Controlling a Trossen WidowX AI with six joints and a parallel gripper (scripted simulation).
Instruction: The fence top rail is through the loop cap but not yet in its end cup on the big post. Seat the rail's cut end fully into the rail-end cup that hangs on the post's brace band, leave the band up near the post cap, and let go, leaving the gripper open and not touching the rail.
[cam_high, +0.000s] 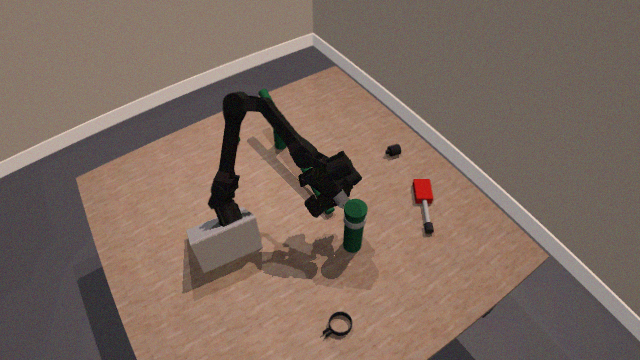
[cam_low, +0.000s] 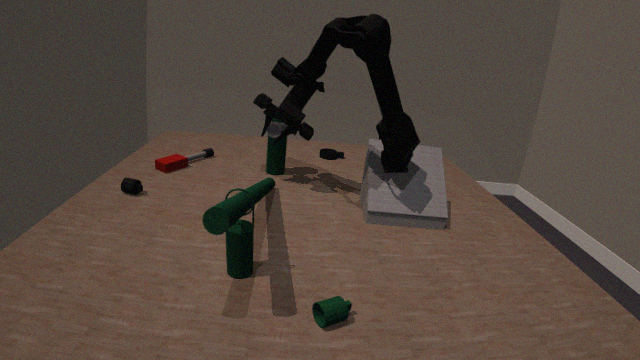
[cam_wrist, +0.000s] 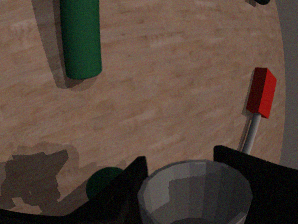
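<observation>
Now: gripper tip 2 cm past the grey rail-end cup, 2 cm to the left of it and 3 cm below it. Also, from my gripper tip: small black cap: 35 cm ahead, 15 cm to the left, 11 cm below; red-handled tool: 27 cm ahead, 13 cm to the right, 11 cm below; small green post: 2 cm ahead, 44 cm to the left, 2 cm below.
</observation>
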